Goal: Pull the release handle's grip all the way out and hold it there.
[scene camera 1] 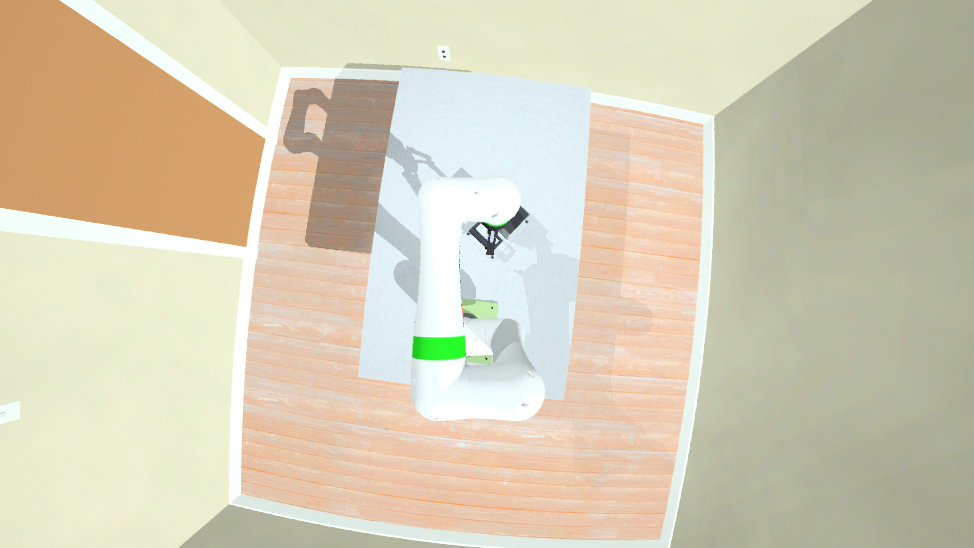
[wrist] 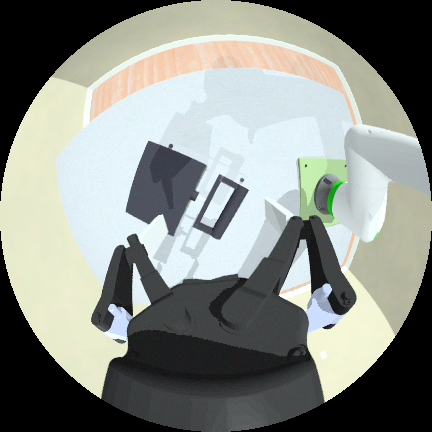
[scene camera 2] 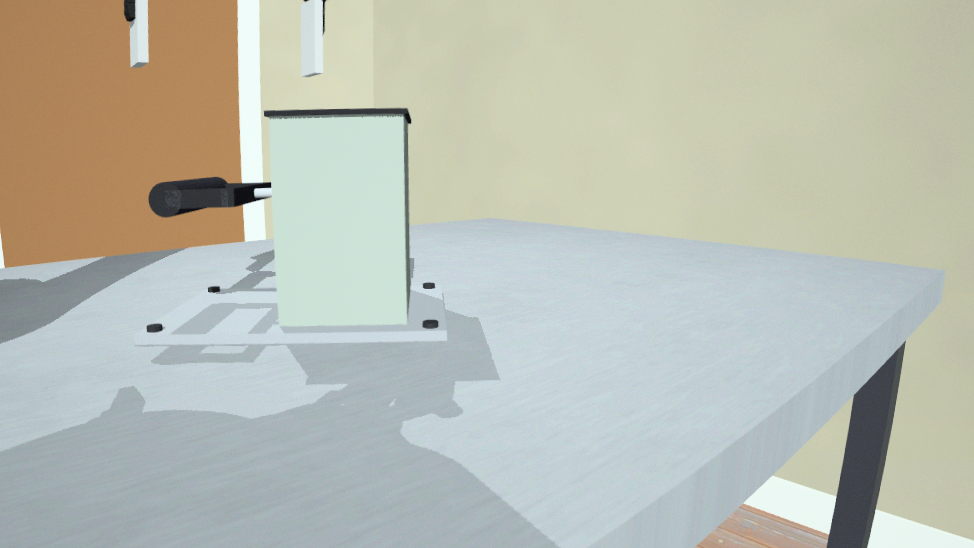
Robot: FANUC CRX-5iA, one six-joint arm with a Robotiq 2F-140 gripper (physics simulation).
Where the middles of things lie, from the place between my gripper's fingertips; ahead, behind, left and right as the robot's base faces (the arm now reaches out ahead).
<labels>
I see my gripper 200 mm above the base plate [wrist: 214,167], 50 mm short of it and 10 mm to the left of it.
</labels>
